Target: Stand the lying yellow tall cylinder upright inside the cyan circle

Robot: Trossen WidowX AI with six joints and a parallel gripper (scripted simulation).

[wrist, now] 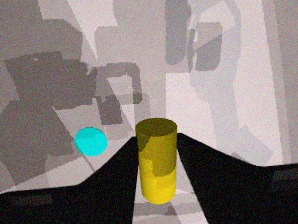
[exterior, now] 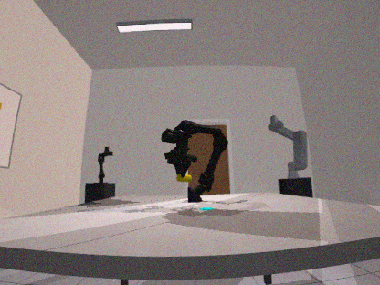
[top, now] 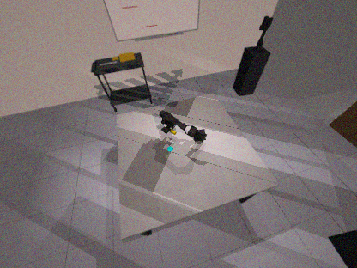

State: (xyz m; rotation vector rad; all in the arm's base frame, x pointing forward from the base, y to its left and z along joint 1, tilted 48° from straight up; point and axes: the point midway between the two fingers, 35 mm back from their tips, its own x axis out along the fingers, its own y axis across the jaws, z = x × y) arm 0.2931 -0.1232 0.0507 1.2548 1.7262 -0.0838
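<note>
Now: gripper tip 140 mm above the cyan circle, 120 mm to the right of it and 40 mm short of it. The rest, counted from my gripper tip: yellow tall cylinder (20 mm to the left, 10 mm behind).
</note>
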